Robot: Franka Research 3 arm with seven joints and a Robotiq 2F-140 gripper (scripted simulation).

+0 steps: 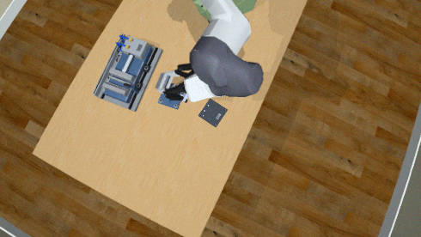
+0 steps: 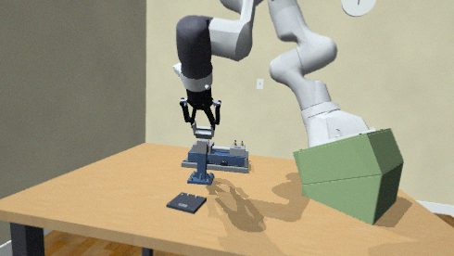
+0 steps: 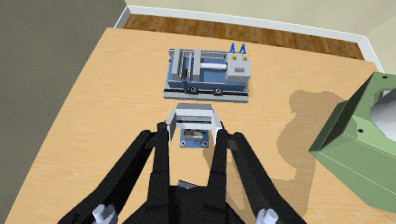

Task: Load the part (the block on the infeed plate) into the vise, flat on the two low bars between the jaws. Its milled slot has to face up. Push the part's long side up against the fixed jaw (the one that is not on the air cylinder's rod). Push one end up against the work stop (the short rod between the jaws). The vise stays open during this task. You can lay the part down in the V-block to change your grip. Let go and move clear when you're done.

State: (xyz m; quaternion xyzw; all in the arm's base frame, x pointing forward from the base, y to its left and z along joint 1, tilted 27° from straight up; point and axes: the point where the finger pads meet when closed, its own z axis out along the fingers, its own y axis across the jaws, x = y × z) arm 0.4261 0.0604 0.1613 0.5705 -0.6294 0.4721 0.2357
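Now: hand 1 cm to the left of the grey part and 1 cm above it. Also, from my hand: vise 4 cm behind, 22 cm to the right, 17 cm below; then dark work stop rod 3 cm ahead, 18 cm to the right, 12 cm below; then grey air cylinder 13 cm behind, 22 cm to the right, 13 cm below.
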